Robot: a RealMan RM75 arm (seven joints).
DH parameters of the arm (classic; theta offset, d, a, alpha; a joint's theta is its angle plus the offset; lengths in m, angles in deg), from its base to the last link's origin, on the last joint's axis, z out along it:
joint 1: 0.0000 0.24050 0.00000 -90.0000
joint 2: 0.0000 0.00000 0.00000 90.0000
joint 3: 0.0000 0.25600 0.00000 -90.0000
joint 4: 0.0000 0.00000 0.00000 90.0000
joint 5: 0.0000 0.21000 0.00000 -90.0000
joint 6: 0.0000 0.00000 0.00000 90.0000
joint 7: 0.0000 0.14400 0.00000 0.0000
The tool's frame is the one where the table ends.
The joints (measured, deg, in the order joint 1, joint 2, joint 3, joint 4, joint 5, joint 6, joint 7), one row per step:
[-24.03 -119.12 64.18 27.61 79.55 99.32 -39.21]
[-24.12 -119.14 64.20 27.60 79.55 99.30 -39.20]
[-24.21 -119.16 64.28 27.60 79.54 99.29 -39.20]
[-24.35 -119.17 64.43 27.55 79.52 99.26 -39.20]
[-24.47 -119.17 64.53 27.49 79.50 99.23 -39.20]
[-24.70 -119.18 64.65 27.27 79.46 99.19 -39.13]
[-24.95 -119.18 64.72 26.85 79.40 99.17 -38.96]
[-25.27 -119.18 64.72 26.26 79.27 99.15 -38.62]
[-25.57 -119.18 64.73 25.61 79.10 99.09 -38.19]
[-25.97 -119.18 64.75 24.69 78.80 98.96 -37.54]
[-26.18 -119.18 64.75 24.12 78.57 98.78 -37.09]
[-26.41 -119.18 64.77 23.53 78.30 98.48 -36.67]
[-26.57 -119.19 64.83 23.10 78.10 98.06 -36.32]
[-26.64 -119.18 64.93 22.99 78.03 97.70 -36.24]
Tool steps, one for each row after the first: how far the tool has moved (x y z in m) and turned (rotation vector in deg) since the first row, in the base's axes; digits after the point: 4 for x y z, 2 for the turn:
[0.0005 0.0003 -0.0002 -0.01 0.00 -0.08]
[0.0011 0.0005 -0.0005 -0.08 0.01 -0.20]
[0.0018 0.0008 -0.0010 -0.20 0.05 -0.35]
[0.0023 0.0010 -0.0014 -0.29 0.07 -0.45]
[0.0030 0.0015 -0.0021 -0.43 0.07 -0.57]
[0.0035 0.0017 -0.0030 -0.55 0.01 -0.60]
[0.0040 0.0021 -0.0039 -0.54 -0.13 -0.61]
[0.0042 0.0025 -0.0050 -0.47 -0.25 -0.59]
[0.0045 0.0031 -0.0064 -0.29 -0.43 -0.50]
[0.0043 0.0035 -0.0073 -0.06 -0.51 -0.35]
[0.0042 0.0043 -0.0083 0.18 -0.53 -0.09]
[0.0038 0.0051 -0.0094 0.43 -0.40 0.19]
[0.0035 0.0058 -0.0100 0.54 -0.18 0.37]

